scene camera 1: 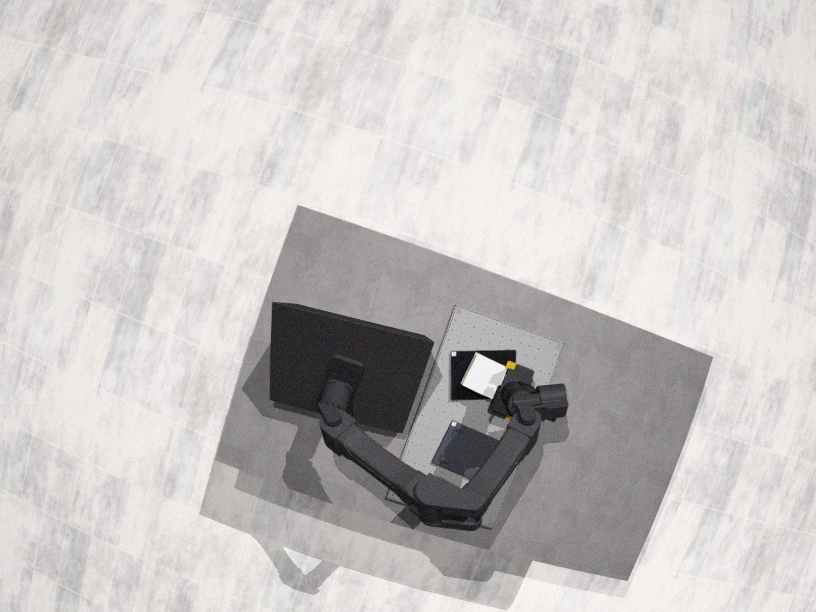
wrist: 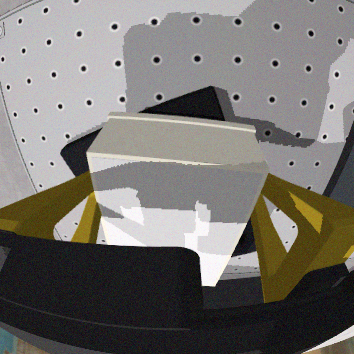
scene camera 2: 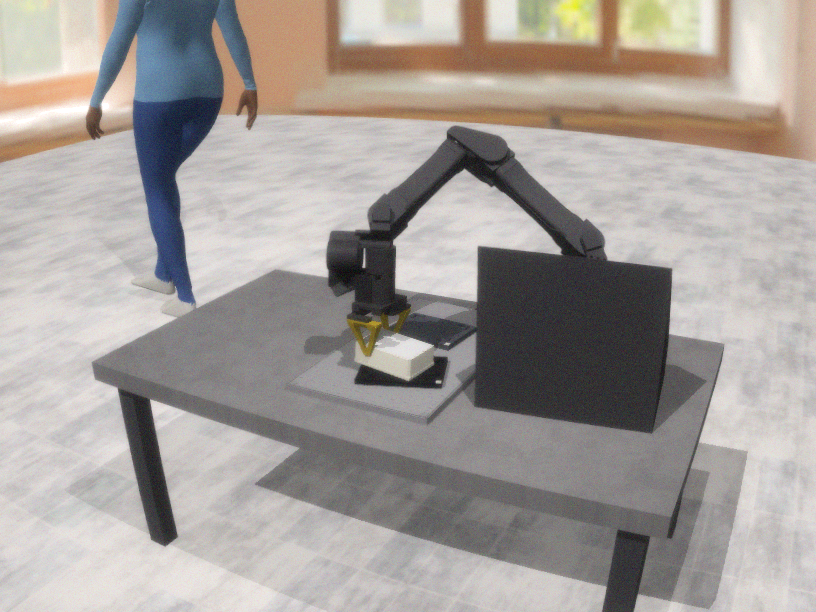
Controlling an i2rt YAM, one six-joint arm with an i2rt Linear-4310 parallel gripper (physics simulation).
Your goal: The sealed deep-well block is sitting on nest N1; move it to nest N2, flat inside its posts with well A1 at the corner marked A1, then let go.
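Frame: origin at the arm's base, x ahead, y left, z up, level; millimetres.
Seen in the pictures: gripper, fingertip midpoint: (scene camera 1: pixel 505 385) (wrist: pixel 174 174) (scene camera 2: pixel 379 348); arm's base at its link origin: (scene camera 1: pixel 338 386) (scene camera 2: pixel 586 307).
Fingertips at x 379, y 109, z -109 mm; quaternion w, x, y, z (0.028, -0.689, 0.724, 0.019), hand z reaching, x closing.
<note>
Offsets run from my fingertips to a thing's middle. Level surfaces: height alone.
The sealed deep-well block {36 mm back, 4 mm left, 1 mm down} (scene camera 1: pixel 481 376) (scene camera 2: pixel 416 353) (wrist: pixel 175 185) is a white box. My gripper (scene camera 1: pixel 509 391) (scene camera 2: pixel 382 342) (wrist: pixel 174 174) is shut on it, with a yellow finger against each side. The block hangs slightly above a black nest {54 mm back, 7 mm left, 27 mm down} (scene camera 1: pixel 459 389) (scene camera 2: pixel 388 380) (wrist: pixel 200 102) and is turned relative to it. This nest has a white corner mark {143 mm back, 35 mm left, 26 mm down} (scene camera 1: pixel 453 353) (scene camera 2: pixel 438 381). A second, slate-coloured nest {17 mm back, 194 mm right, 29 mm down} (scene camera 1: pixel 461 447) (scene camera 2: pixel 435 327) (wrist: pixel 346 172) lies nearer the arm's base side, partly hidden by the arm in scene camera 1. The nest labels and well A1 are not readable.
Both nests are on a light perforated board {29 mm back, 113 mm right, 44 mm down} (scene camera 1: pixel 487 322) (scene camera 2: pixel 329 385) (wrist: pixel 175 40) on the grey table {51 mm down} (scene camera 1: pixel 612 421) (scene camera 2: pixel 217 355). A large black box-like panel (scene camera 1: pixel 349 329) (scene camera 2: pixel 573 342) stands beside the board. A person (scene camera 2: pixel 177 65) is on the floor beyond the table.
</note>
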